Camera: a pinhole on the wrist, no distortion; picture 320 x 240 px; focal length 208.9 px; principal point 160.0 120.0 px. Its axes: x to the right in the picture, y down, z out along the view. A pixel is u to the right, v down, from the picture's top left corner.
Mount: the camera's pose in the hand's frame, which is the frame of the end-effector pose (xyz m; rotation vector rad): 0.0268 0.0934 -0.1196 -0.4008 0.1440 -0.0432
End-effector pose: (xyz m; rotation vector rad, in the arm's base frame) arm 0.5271 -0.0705 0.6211 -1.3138 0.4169 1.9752
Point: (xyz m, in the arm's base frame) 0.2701 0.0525 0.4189
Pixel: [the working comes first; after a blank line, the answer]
In the camera's frame: 0.2178 -0.0793 0.3034

310.0 65.4
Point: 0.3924 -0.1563 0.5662
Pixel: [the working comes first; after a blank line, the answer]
In the camera's frame: -0.0028 0.0111 0.1503

156.1 135.5
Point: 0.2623 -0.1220 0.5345
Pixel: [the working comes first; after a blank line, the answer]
In the camera's frame: 0.0498 0.0423 0.2743

197.9 152.2
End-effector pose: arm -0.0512 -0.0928 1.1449 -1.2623 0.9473 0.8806
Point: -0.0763 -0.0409 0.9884
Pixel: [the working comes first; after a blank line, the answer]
In the camera's frame: 0.0890 -0.0683 0.1589

277.0 30.2
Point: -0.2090 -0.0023 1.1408
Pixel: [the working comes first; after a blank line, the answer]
In the camera's frame: -0.1083 -0.0190 0.1906

41.4 99.2
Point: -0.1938 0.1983 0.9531
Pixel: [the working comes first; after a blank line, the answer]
In the camera's frame: 0.0440 -0.0216 0.4198

181.9 109.2
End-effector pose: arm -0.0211 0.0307 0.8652 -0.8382 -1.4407 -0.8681
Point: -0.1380 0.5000 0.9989
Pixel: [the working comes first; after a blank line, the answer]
In the camera's frame: 0.0347 -0.2051 0.5605

172.9 43.6
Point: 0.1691 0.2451 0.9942
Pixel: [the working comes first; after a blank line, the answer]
In the camera's frame: 0.0526 0.0803 0.2821

198.9 179.5
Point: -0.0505 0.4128 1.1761
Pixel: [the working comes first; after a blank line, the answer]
In the camera's frame: 0.2184 -0.1147 0.4916

252.8 71.3
